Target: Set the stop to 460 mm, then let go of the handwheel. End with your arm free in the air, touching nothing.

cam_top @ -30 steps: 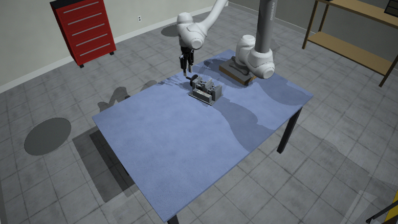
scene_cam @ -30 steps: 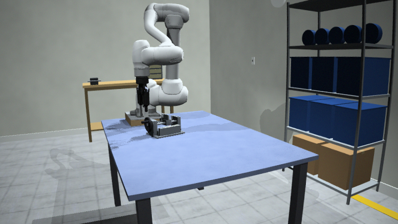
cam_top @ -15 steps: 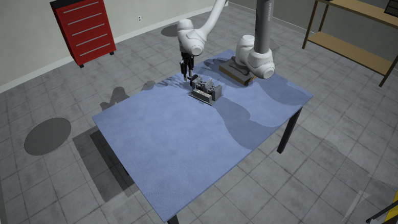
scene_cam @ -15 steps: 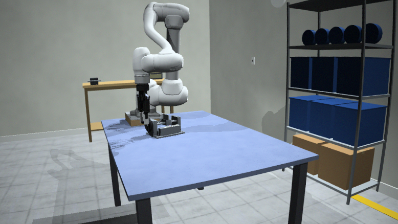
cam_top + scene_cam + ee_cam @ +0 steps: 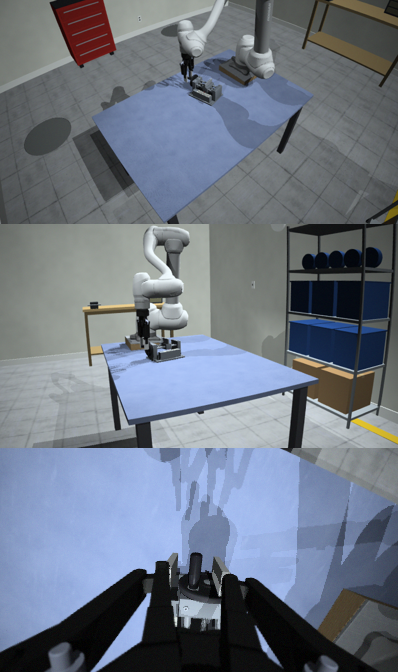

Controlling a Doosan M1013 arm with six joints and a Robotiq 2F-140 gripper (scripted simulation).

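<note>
Right now the black handwheel is 2 cm to the left of my hand, 2 cm below it and 1 cm behind it. The rest, counted from my hand: grey stop block: 15 cm to the left, 4 cm behind, 2 cm below.
</note>
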